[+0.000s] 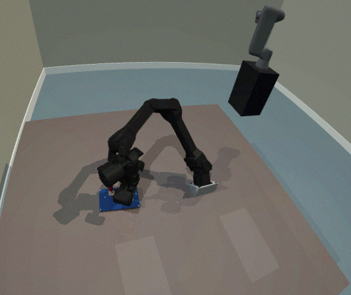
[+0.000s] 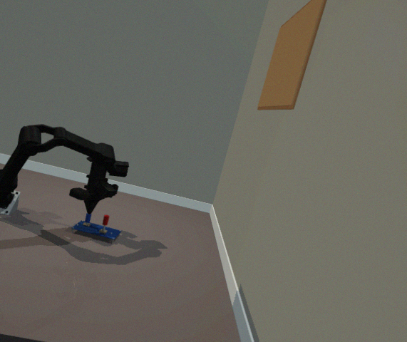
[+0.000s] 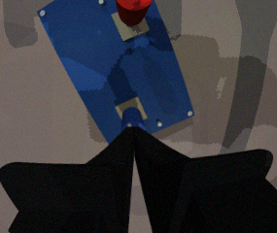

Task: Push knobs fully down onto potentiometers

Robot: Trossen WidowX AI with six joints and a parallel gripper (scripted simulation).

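The blue knob lies 1 cm below my gripper tip. Round my gripper tip: red knob: 7 cm ahead, 4 cm to the right.
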